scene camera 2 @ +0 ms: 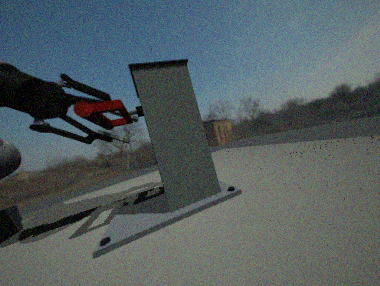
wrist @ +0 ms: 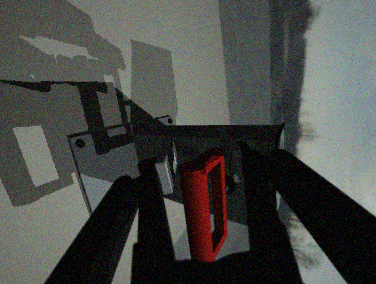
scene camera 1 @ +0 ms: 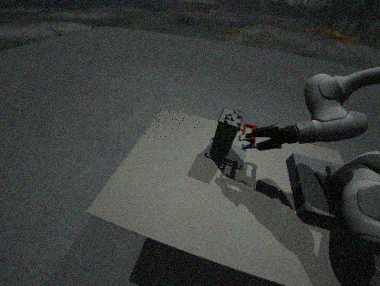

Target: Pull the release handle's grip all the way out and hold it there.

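Note:
The red release handle grip (scene camera 1: 249, 125) (scene camera 2: 100, 107) (wrist: 198, 220) is a rectangular loop with a thick outer bar. It sits close to the side of the tall grey post (scene camera 1: 223, 142) (scene camera 2: 175, 140) (wrist: 225, 131), joined by a short rod partly hidden by a finger. My gripper (scene camera 1: 248, 140) (scene camera 2: 119, 120) (wrist: 196, 142) has its fingers on both sides of the grip. In the wrist view the fingers stand apart, with gaps between them and the red bar. The gripper is open around the grip. Contact on the far parts of the loop is hidden.
The post stands on a bolted base plate (scene camera 2: 170, 222) (wrist: 107, 155) on a pale table (scene camera 1: 145, 180). A dark grey box (scene camera 1: 312, 187) lies on the table beside the arm's base. Shadows of the arm and handle fall across the table. A brick building (scene camera 2: 220, 132) stands far behind.

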